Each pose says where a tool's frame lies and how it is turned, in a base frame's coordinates. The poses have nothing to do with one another.
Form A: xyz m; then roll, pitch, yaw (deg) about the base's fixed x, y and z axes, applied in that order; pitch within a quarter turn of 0, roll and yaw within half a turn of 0.
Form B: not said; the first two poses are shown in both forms.
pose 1, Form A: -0.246 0.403 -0.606 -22.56 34.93 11.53
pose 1, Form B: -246 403 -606 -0.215 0.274 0.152 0.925
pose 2, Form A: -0.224 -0.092 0.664 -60.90 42.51 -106.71
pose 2, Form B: -224 -92 664 -0.031 0.565 -0.535 0.627
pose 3, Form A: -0.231 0.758 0.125 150.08 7.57 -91.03
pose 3, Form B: -231 758 125 0.688 -0.676 -0.228 0.135
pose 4, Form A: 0.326 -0.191 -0.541 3.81 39.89 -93.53
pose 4, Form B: 326 -191 -541 0.270 0.211 -0.692 0.635
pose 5, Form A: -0.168 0.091 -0.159 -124.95 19.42 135.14
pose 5, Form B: -168 91 -159 -0.406 -0.778 0.478 0.036
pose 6, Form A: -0.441 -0.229 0.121 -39.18 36.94 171.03
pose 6, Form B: -441 -229 121 0.322 0.294 -0.899 0.036
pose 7, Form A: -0.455 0.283 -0.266 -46.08 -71.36 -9.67
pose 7, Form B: -455 283 -266 -0.362 -0.508 -0.290 0.726
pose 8, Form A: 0.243 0.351 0.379 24.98 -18.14 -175.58
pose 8, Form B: 243 351 379 -0.146 -0.219 -0.962 0.071
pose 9, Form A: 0.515 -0.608 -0.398 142.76 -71.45 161.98
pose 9, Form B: 515 -608 -398 -0.305 -0.731 -0.343 0.506
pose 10, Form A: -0.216 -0.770 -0.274 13.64 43.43 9.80
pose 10, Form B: -216 -770 -274 0.079 0.375 0.035 0.923
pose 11, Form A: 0.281 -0.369 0.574 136.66 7.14 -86.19
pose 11, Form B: 281 -369 574 0.693 -0.617 -0.294 0.230
